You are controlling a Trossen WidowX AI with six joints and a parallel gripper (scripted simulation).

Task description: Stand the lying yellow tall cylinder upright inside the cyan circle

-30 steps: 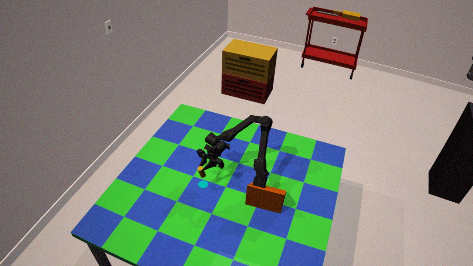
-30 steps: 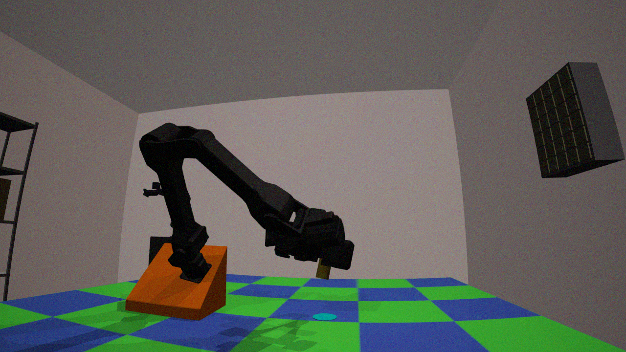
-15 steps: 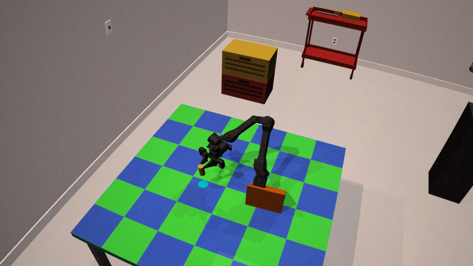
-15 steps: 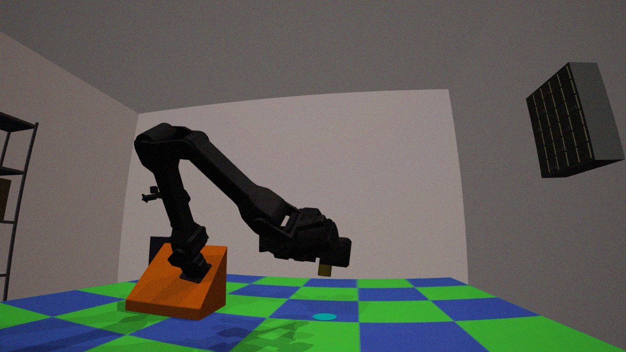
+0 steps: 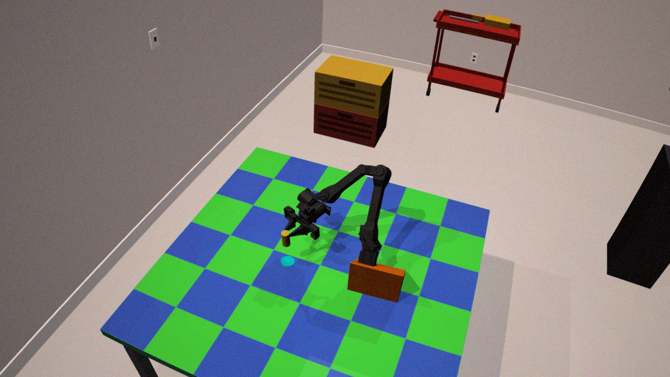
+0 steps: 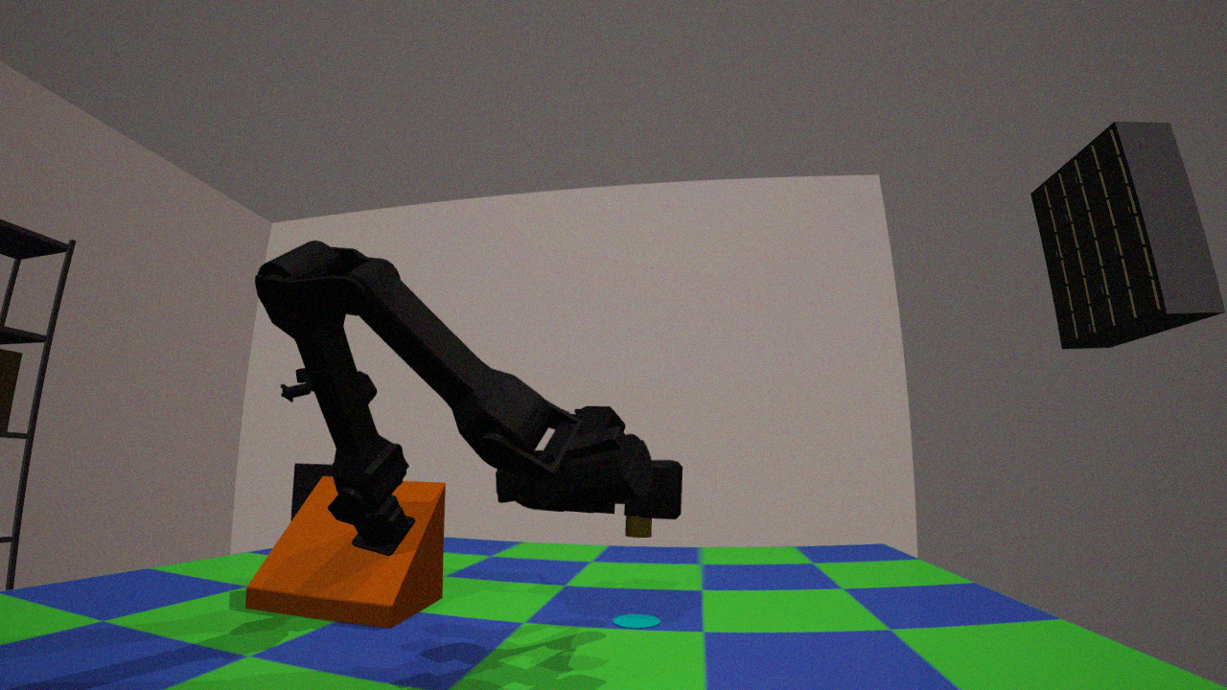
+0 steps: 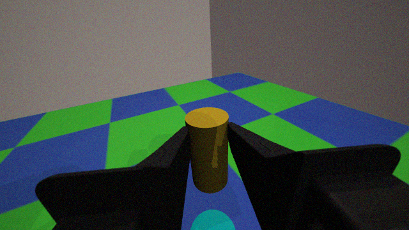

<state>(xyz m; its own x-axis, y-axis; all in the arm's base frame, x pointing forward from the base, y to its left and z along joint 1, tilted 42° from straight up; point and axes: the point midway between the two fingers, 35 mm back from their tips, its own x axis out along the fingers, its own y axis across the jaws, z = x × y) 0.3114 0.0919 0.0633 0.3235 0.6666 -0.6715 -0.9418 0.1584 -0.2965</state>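
The cyan circle is 16 cm below my gripper tip. Round my gripper tip: yellow tall cylinder: 2 cm below.
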